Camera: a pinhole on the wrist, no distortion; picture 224 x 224 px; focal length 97.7 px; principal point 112.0 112.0 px. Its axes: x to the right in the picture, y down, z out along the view. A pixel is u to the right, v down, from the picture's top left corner.
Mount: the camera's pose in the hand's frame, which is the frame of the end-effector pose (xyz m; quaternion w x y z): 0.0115 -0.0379 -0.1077 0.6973 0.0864 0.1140 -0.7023
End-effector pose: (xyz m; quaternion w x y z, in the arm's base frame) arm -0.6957 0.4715 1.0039 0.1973 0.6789 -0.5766 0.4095
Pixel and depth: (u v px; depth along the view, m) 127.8 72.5 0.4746
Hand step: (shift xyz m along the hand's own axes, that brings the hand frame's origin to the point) -0.1633 -0.2445 0.3336
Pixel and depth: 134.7 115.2 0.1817
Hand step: 0.0238 -0.1294 0.0545
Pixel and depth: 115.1 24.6 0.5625
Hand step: -0.4704 -0.2122 0.4467
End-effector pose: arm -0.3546 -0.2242 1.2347 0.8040 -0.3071 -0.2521 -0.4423
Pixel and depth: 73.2 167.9 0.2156
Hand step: 0.1439 -0.0164 0.1182
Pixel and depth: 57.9 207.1 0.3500
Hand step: 0.3675 0.0494 0.2688
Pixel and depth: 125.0 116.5 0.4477
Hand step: 0.0482 -0.2208 0.3042
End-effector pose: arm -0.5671 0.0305 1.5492 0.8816 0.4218 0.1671 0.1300
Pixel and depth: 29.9 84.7 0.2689
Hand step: -0.0506 0.1036 0.2165
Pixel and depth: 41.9 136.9 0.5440
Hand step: 0.1754 0.1839 0.5180
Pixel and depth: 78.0 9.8 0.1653
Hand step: -0.1543 -0.0288 0.0738
